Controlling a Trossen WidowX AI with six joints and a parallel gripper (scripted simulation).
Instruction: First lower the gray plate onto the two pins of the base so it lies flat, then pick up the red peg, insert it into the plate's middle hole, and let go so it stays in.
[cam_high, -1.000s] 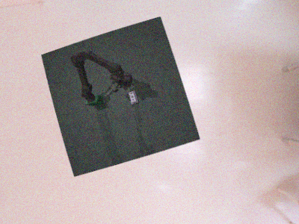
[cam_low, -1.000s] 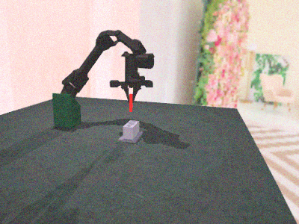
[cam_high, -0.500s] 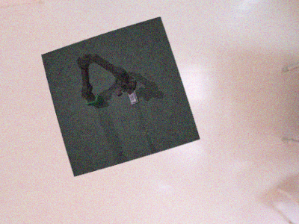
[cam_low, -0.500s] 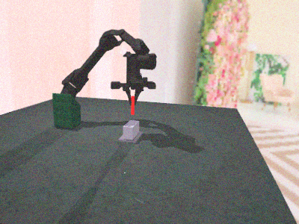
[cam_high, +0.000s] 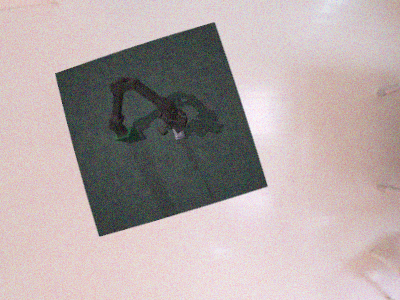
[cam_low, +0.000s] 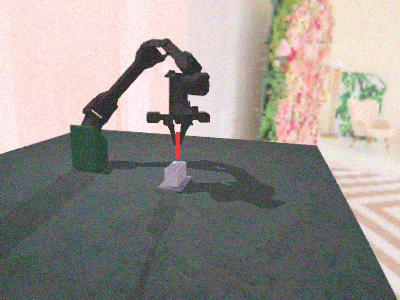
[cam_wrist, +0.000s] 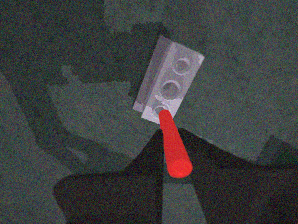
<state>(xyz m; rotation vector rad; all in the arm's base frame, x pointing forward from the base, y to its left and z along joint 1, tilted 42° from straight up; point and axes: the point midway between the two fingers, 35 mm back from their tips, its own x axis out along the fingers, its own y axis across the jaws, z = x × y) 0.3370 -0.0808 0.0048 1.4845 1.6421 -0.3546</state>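
Now: gripper tip 30 mm to the left of the gray plate and 70 mm above it. Round my gripper tip: base 30 mm to the right, 110 mm below; red peg right at my gripper tip.
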